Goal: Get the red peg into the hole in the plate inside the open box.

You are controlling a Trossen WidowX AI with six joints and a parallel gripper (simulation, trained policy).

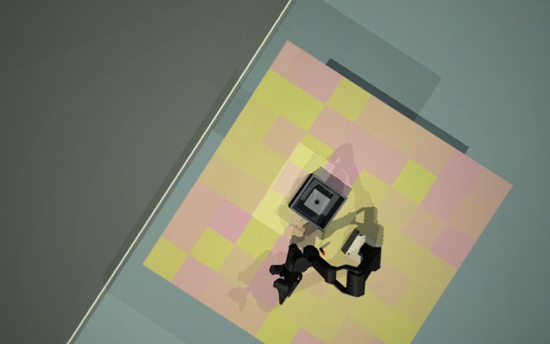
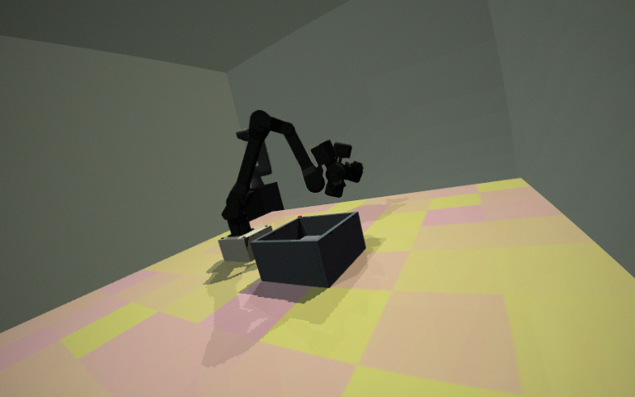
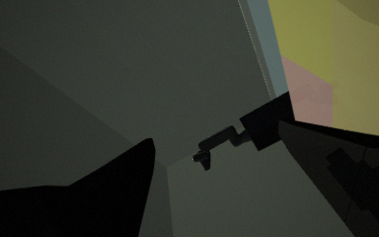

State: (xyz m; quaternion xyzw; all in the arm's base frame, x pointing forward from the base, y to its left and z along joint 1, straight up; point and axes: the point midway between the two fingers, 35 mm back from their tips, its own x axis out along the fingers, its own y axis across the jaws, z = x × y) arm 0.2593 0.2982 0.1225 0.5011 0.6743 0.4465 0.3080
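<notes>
My gripper tip is now 22 cm to the left of the red peg, 16 cm above it and 8 cm past it. From my gripper tip the other things lie so: dark box: 41 cm to the right, 17 cm below, 6 cm ahead; then grey plate: 41 cm to the right, 15 cm below, 6 cm ahead.
</notes>
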